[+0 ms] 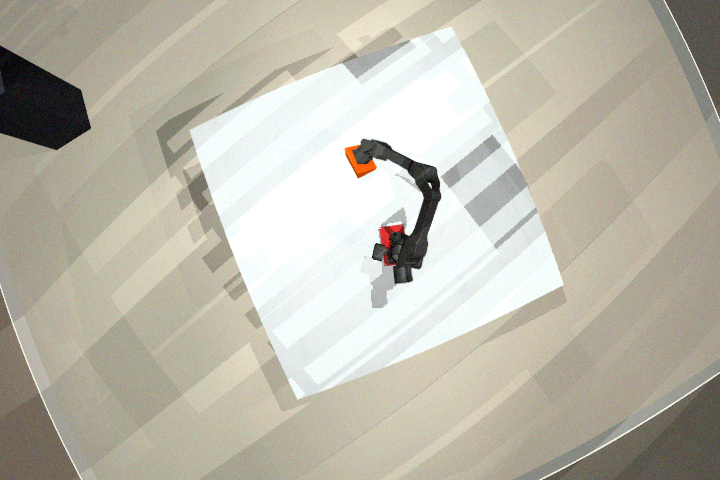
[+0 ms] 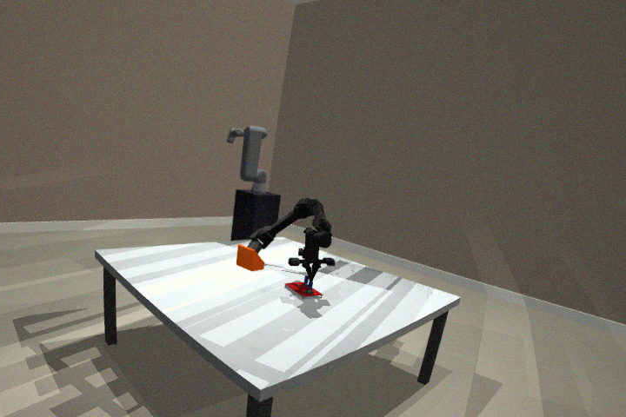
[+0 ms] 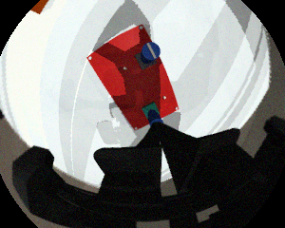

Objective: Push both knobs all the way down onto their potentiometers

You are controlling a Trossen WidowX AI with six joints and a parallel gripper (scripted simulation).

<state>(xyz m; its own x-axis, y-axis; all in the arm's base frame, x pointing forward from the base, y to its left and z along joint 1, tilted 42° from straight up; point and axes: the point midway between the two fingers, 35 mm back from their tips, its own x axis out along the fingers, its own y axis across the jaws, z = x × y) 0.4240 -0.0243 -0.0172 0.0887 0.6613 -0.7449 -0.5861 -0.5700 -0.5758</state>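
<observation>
Right now the green potentiometer is 20 mm below my gripper tip.
</observation>
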